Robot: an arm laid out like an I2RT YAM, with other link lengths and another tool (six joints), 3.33 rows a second.
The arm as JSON. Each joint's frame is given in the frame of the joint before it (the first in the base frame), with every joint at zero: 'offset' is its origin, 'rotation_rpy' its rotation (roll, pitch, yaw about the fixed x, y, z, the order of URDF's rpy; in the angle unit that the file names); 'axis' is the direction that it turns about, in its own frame. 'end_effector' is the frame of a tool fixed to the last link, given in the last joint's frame.
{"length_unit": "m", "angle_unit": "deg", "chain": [
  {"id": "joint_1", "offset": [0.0, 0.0, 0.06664], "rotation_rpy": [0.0, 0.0, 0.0], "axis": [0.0, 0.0, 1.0]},
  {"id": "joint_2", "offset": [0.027, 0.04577, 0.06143], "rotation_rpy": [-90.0, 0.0, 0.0], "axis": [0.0, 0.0, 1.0]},
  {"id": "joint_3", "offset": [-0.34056, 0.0, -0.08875], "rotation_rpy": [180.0, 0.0, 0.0], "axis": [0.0, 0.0, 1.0]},
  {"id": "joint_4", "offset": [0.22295, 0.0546, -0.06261], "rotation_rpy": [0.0, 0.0, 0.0], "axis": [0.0, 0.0, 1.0]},
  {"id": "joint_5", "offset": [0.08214, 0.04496, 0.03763], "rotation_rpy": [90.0, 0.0, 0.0], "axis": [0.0, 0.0, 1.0]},
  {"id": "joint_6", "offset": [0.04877, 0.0, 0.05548], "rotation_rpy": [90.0, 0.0, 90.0], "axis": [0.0, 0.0, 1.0]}
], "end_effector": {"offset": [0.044, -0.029, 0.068], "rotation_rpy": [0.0, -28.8, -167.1]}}
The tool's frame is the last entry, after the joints.
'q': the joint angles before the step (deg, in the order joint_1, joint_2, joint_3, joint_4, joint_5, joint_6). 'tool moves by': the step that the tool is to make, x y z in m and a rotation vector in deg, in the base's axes. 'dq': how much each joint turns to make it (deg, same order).
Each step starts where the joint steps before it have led.
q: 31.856 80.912 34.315 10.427 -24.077 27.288
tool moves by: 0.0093 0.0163 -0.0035 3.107 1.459 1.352
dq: 0.524 3.448 0.836 4.120 -2.650 2.542
